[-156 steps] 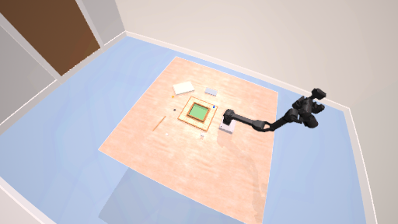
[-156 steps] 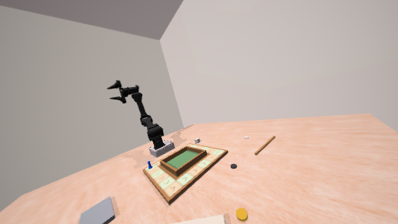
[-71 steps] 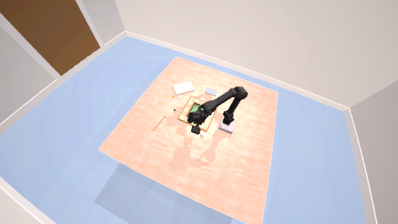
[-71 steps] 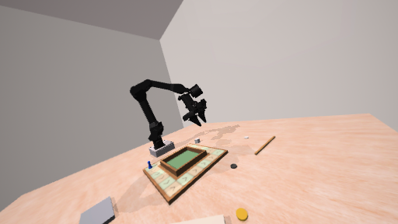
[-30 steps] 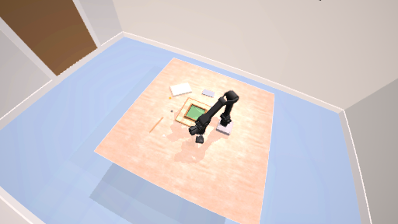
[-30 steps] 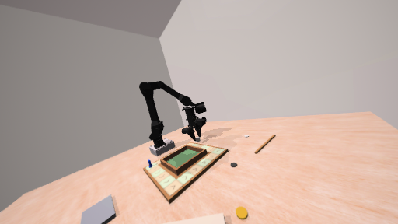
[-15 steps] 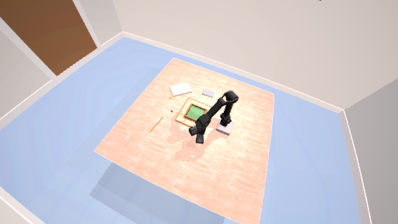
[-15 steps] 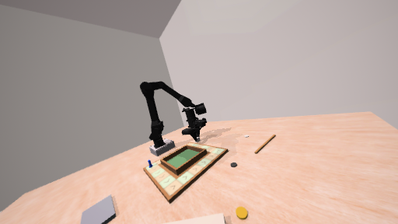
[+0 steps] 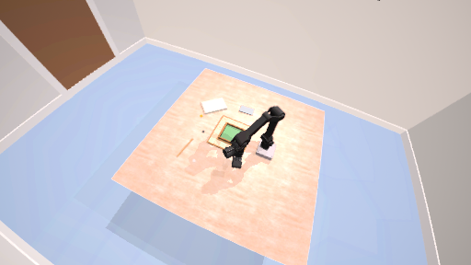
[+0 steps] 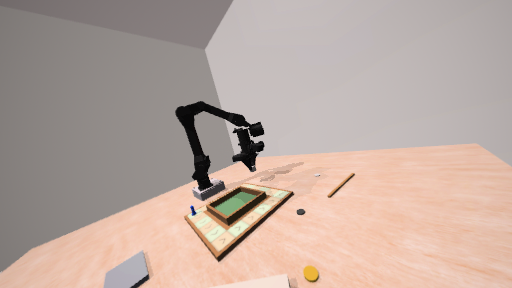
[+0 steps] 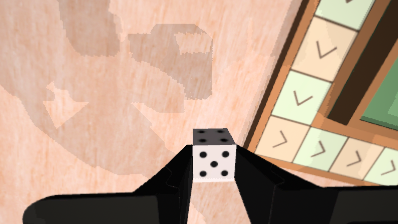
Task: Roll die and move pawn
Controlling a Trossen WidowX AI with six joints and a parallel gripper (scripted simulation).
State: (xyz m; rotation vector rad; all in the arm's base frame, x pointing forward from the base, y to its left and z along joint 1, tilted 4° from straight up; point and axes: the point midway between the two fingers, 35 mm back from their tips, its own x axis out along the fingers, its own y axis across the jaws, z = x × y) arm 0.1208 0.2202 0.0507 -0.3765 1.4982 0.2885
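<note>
The blue pawn is 5 cm ahead of my gripper tip, 30 cm to the right of it and 3 cm below it. The rest, counted from my gripper tip: white piece (25 cm ahead, 15 cm to the left, 6 cm below); then black disc (34 cm ahead, 8 cm to the right, 6 cm below); then die (right at my gripper tip).
</note>
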